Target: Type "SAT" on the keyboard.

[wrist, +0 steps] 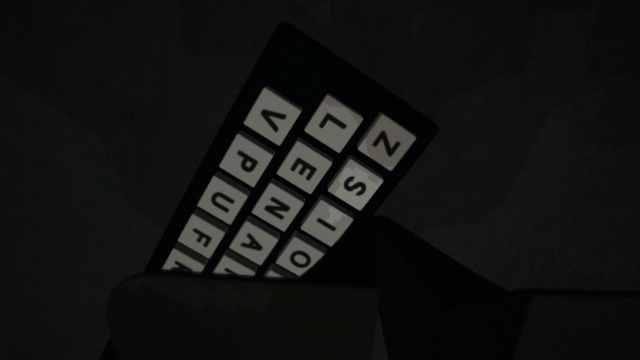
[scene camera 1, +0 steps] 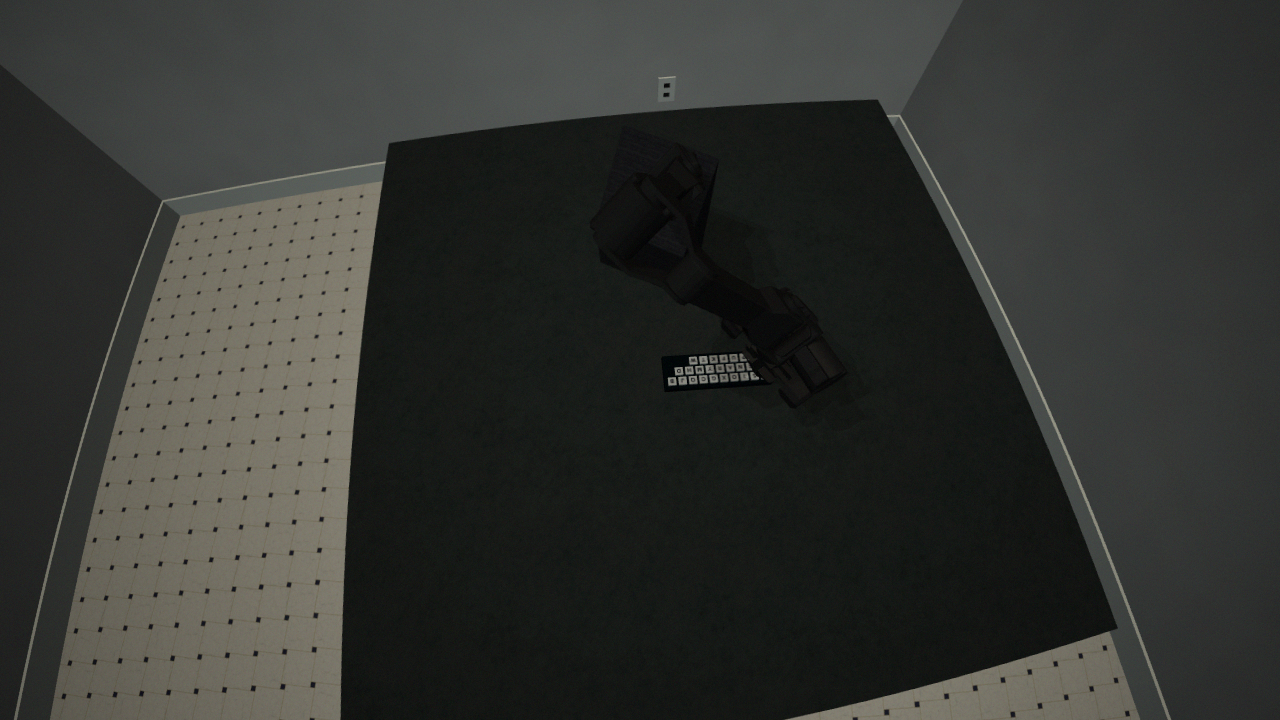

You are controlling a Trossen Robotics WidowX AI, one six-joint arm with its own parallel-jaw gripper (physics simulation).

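Places are measured from the arm's base along level axes (x back, y right, z up), in millimetres.
Pixels of known places: gripper, between the fingertips: (wrist: pixel 371 230) (scene camera 1: pixel 757 373); arm's base, origin of its link: (scene camera 1: pixel 682 176).
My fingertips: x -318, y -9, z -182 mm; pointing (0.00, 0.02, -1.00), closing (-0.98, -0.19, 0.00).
For each thing: its middle in the pictures, then the offset to it from my fingertips. Level surfaces: height alone.
- black keyboard, middle of its body: (wrist: pixel 231 272) (scene camera 1: pixel 716 369) dx +46, dy +53, dz -33 mm
- S key, middle of its body: (wrist: pixel 355 183) dx +5, dy -3, dz -28 mm
- dark table, height of its surface: dz -41 mm
The black keyboard (scene camera 1: pixel 675 361) (wrist: pixel 300 55) with pale letter keys lies flat on the dark table, its right end hidden by the arm in the scene view. In the wrist view the S key (wrist: pixel 356 183) is between the Z and I keys, and the A key (wrist: pixel 254 242) is below the N key. The T key cannot be made out in either view. My gripper (scene camera 1: pixel 753 360) (wrist: pixel 371 230) is shut and empty. In the wrist view its dark tip shows beside the I key, just below the S key; its height above the keys is hard to tell.
The dark table (scene camera 1: pixel 554 501) carries the arm's base (scene camera 1: pixel 640 156) near its back edge. The arm (scene camera 1: pixel 725 291) reaches over the right end of the keyboard. Pale tiled floor (scene camera 1: pixel 241 429) lies left of the table, and grey walls stand behind and to the right.
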